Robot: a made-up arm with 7 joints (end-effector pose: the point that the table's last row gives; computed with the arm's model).
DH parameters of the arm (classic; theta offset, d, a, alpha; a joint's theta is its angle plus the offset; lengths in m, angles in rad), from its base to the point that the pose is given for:
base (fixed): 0 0.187 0 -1.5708
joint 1: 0 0.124 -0.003 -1.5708
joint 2: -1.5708 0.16 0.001 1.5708
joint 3: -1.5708 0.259 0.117 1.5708
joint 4: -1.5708 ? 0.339 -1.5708
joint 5: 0 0.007 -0.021 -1.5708
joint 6: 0 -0.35 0.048 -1.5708
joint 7: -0.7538 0 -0.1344 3.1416
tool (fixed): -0.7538 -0.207 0 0
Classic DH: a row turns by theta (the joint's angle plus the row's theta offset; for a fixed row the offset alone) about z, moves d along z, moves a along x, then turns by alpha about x.
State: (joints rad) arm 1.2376 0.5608 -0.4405 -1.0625 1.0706 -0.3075 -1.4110
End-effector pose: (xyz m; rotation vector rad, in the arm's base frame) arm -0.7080 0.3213 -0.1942 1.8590 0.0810 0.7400
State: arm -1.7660 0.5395 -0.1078 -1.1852 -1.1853 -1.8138 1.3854
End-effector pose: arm 0.2753 0.0115 -0.0680 -0.9334 1.8261 2.1831
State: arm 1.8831 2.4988 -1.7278 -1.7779 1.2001 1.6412 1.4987
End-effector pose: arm -0.5047 -0.0426 -0.1600 -0.6362 2.0489 -0.4478
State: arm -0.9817 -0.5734 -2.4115 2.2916 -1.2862 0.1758 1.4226
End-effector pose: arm 0.2690 -0.1511 -0.0009 -1.4240 -1.7954 0.6908
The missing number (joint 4, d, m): -0.025
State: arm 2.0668 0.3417 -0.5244 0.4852 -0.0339 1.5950 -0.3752
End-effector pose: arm -0.0374 -0.2560 0.5871 0.9772 2.7056 -0.8089
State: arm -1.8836 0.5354 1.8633 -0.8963 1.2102 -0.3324 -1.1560
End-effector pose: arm 0.0214 -0.4613 -0.0065 -0.4094 -0.3078 0.5271
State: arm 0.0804 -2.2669 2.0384 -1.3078 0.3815 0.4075 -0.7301
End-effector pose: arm 0.3407 -0.0475 0.5708 -1.6870 0.1341 0.9293
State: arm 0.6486 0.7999 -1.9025 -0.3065 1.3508 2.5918 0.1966
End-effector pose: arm 0.0535 -0.2755 -0.2603 -0.0495 1.2331 1.0525
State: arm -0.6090 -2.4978 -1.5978 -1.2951 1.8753 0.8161 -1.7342
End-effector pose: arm -0.1253 -0.6005 0.0390 -1.0739 -0.4030 0.6031
